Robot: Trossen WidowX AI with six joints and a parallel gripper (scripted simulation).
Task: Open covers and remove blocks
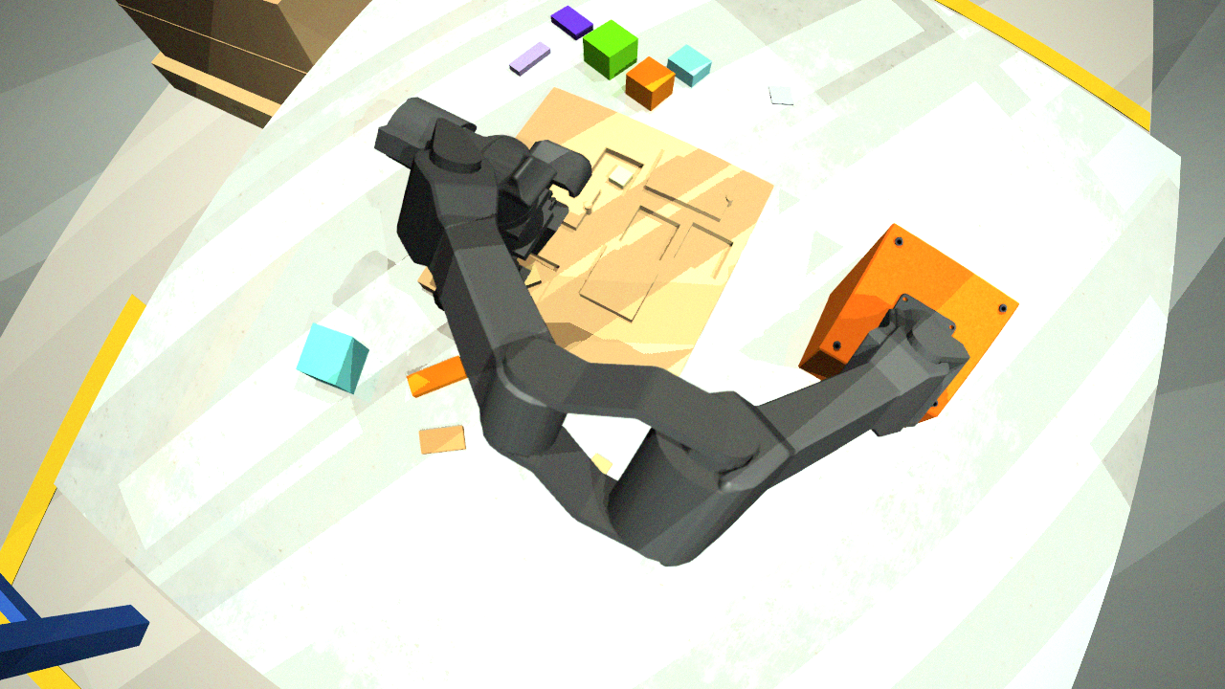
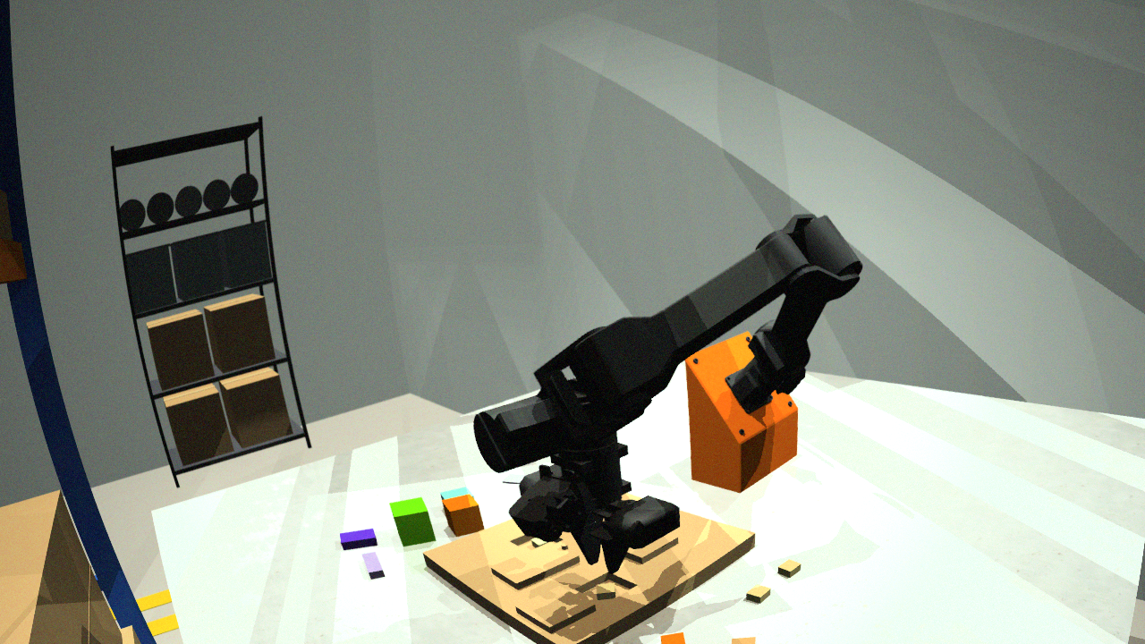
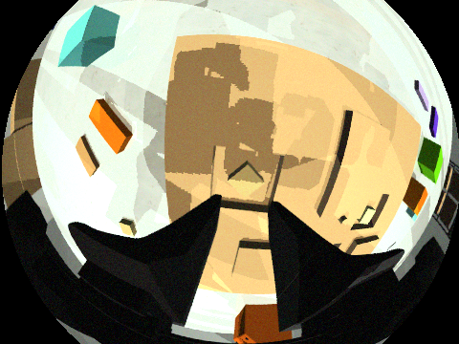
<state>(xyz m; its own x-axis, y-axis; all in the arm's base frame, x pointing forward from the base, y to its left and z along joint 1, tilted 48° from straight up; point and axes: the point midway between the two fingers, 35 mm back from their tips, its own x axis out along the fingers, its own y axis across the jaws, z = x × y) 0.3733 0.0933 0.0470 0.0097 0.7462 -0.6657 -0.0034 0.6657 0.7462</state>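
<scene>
Right now my gripper tip is 350 mm to the left of the pale cyan block, 40 mm above it and 20 mm past it. Also, from my gripper tip: tan slab 200 mm to the left, 50 mm below, 10 mm behind; then teal cube 190 mm to the left, 140 mm ahead, 20 mm below; then orange flat piece 140 mm to the left, 40 mm below, 30 mm ahead.
</scene>
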